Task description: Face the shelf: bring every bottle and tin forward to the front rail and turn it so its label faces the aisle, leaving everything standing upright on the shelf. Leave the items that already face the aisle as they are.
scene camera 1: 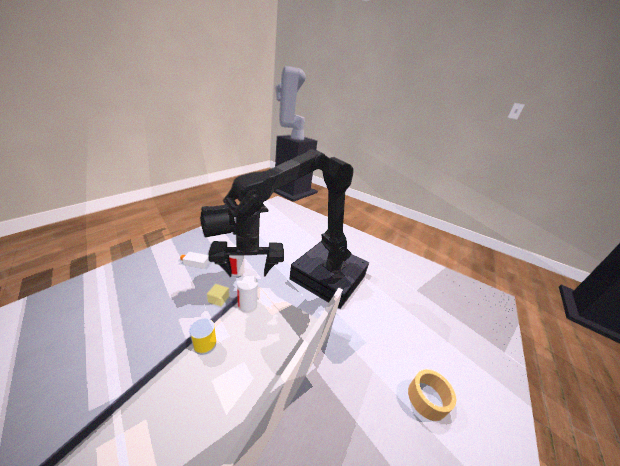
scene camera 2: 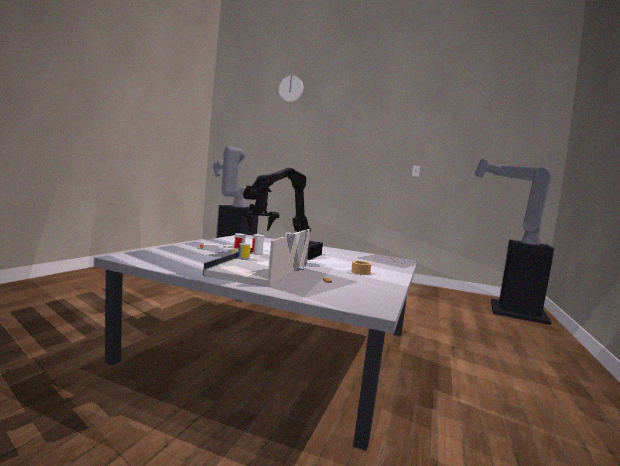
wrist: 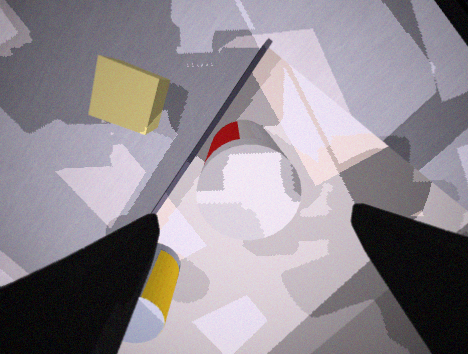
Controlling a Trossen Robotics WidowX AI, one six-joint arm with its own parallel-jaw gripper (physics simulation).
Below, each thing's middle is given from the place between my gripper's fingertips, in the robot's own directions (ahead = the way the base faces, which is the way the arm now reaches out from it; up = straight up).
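There's a yellow tin (scene camera 1: 202, 332) that's 16 cm ahead of my hand, 3 cm to the left of it and 9 cm below it. The white shelf tray (scene camera 1: 197, 402) is 17 cm ahead of my hand, 14 cm to the left and 14 cm below, and the white back panel (scene camera 1: 256, 436) is 15 cm ahead of the hand, 28 cm to the left and 6 cm below. As for the yellow block (wrist: 123, 94), my hand is 4 cm short of it, 10 cm to the left of it and 13 cm above it.
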